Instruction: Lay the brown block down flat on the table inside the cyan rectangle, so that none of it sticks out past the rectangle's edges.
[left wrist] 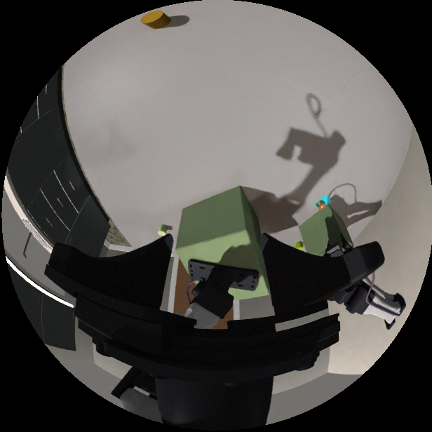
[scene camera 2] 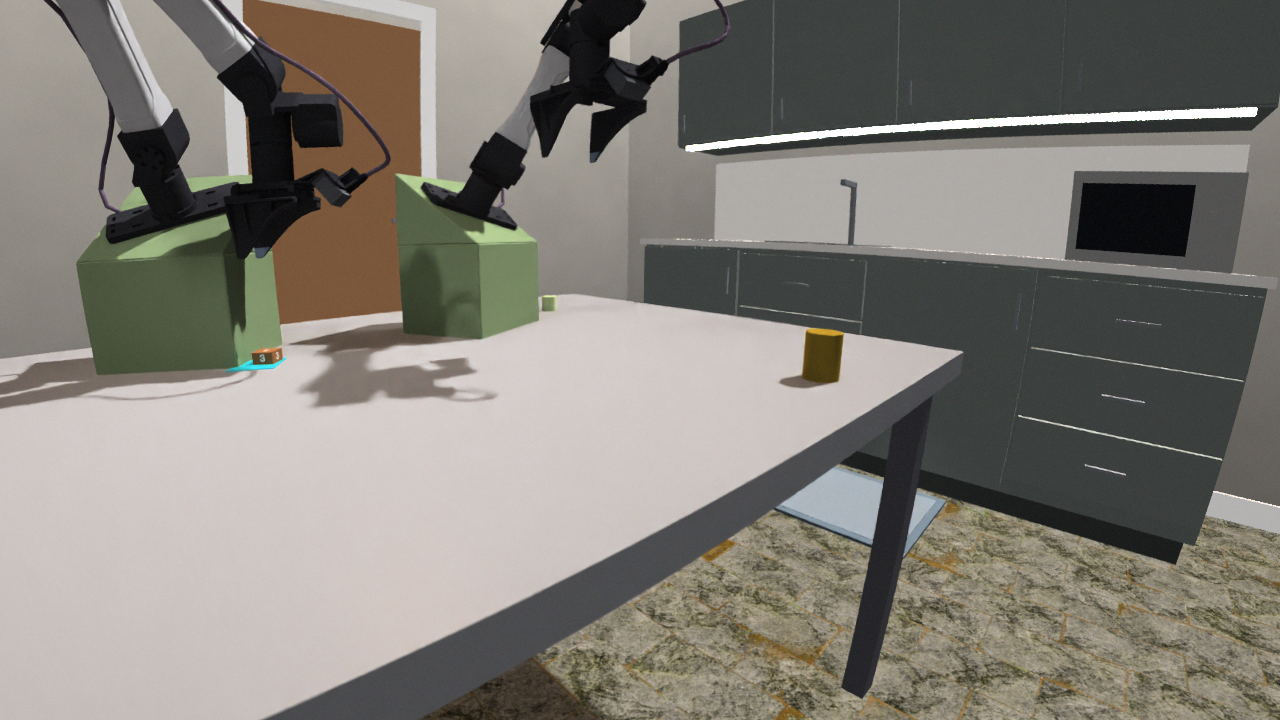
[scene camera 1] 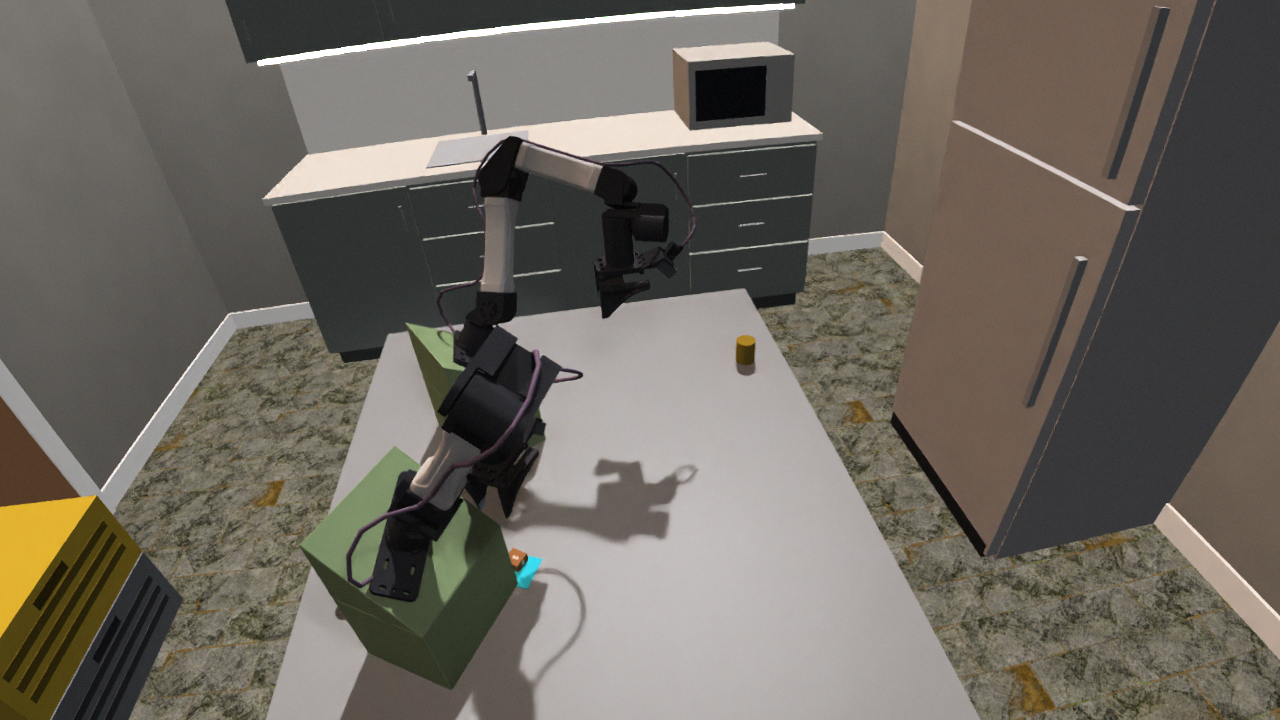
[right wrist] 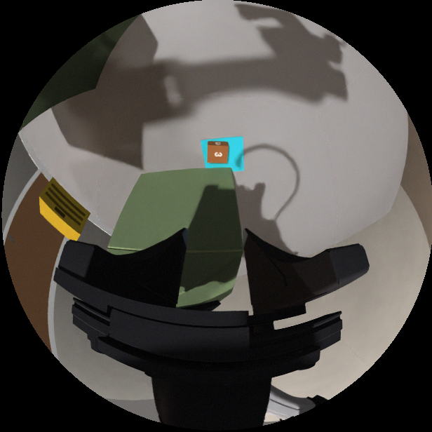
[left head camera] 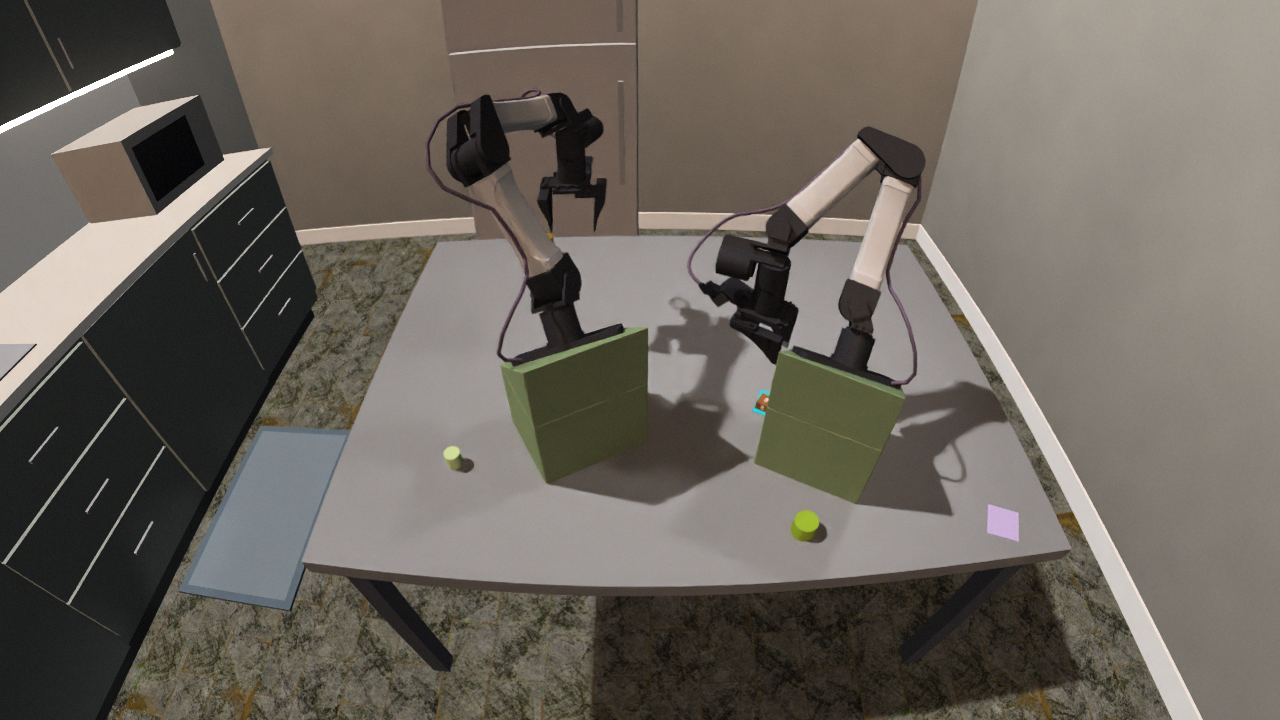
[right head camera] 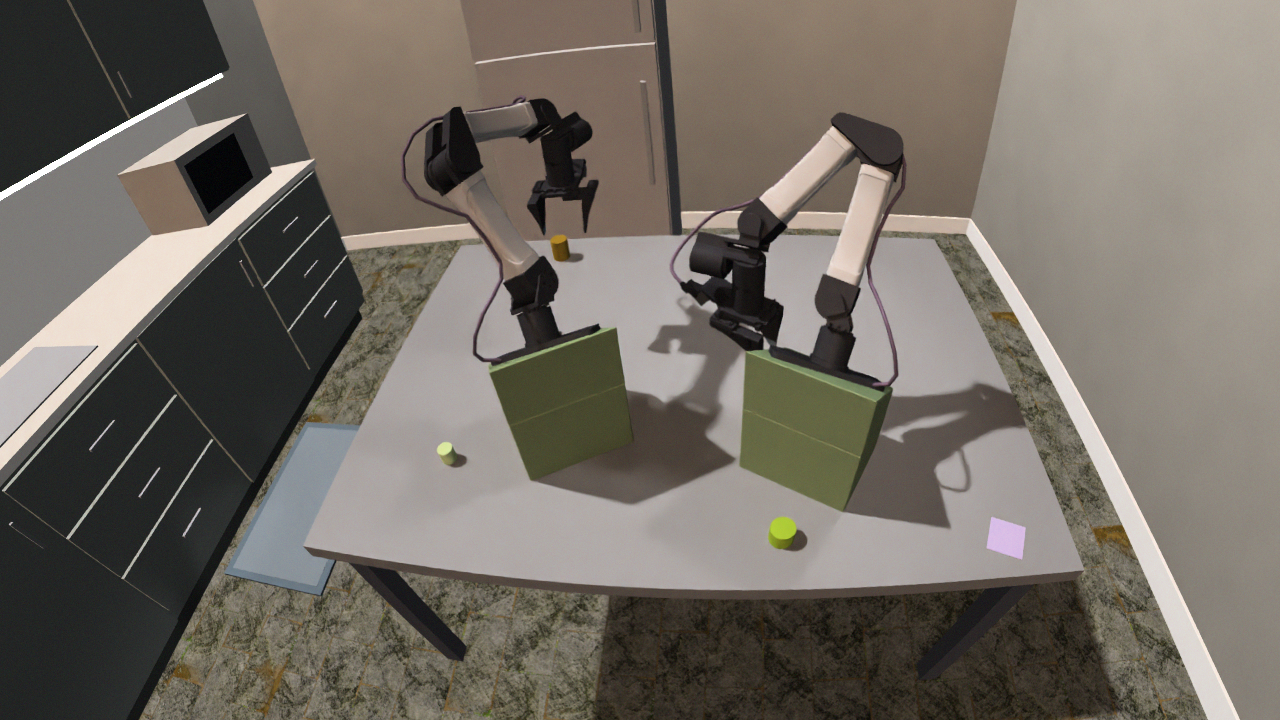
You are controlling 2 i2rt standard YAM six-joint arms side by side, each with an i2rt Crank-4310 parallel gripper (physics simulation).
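Places are measured from the left arm's base along level axes (x right, y ahead, z up), in metres.
Pixels of known places: left gripper, fingertip midpoint: [scene camera 2: 569, 159] [scene camera 1: 603, 307] [left head camera: 573, 230] [right head camera: 564, 232]; right gripper, fingertip midpoint: [scene camera 2: 251, 258] [scene camera 1: 495, 511]; left arm's base, origin of the base link: [scene camera 2: 470, 209] [scene camera 1: 469, 352] [left head camera: 568, 347] [right head camera: 545, 347]; right arm's base, origin of the base link: [scene camera 2: 177, 213] [scene camera 1: 406, 534] [left head camera: 846, 370] [right head camera: 826, 370].
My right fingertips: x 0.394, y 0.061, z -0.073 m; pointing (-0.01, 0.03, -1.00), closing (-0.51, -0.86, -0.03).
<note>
Ahead of a thing's pixels: the offset from my right fingertips to its middle. "*": to the spot under its first point.
The small brown block {dx -0.006, dy +0.009, dz -0.146 m} [right wrist: 218, 154] [left head camera: 762, 402] [scene camera 1: 517, 558] [scene camera 2: 265, 356] [left wrist: 321, 204] lies flat on the table, a white 3 on its top. In the right wrist view it is inside the cyan rectangle [right wrist: 237, 146] [left head camera: 758, 411] [scene camera 1: 529, 571] [scene camera 2: 241, 367] [left wrist: 326, 199], with cyan showing on all sides. My right gripper [right wrist: 214, 230] [scene camera 2: 251, 254] is open and empty, above the table and apart from the block. My left gripper [left wrist: 216, 236] [left head camera: 572, 223] [right head camera: 564, 228] [scene camera 2: 570, 156] is open and empty, high over the table's far side. The right head camera does not show the block.
The right arm's green pedestal [left head camera: 827, 425] [right wrist: 170, 210] stands close beside the rectangle; the left arm's pedestal [left head camera: 581, 411] stands farther left. An orange cylinder {dx -0.542, dy +0.594, dz -0.125 m} [right head camera: 560, 248] [scene camera 2: 822, 355], a pale green cylinder {dx -0.637, dy -0.150, dz -0.139 m} [left head camera: 452, 457], a lime cylinder {dx +0.026, dy -0.300, dz -0.139 m} [left head camera: 804, 525] and a purple square {* dx +0.453, dy -0.321, dz -0.154 m} [left head camera: 1002, 522] are on the table.
</note>
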